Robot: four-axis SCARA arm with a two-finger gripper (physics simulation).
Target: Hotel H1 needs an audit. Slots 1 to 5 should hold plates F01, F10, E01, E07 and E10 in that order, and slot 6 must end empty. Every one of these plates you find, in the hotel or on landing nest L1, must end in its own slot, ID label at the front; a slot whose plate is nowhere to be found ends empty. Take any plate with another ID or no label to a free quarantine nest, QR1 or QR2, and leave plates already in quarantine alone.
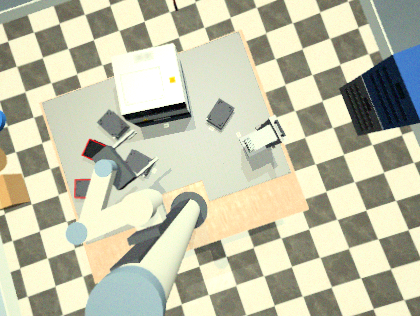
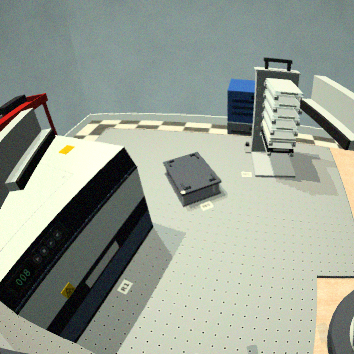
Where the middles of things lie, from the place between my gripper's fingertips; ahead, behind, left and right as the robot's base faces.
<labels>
My gripper is now 39 cm short of the white machine (image 2: pixel 42 306), 33 cm above it and 7 cm to the left of it.
</labels>
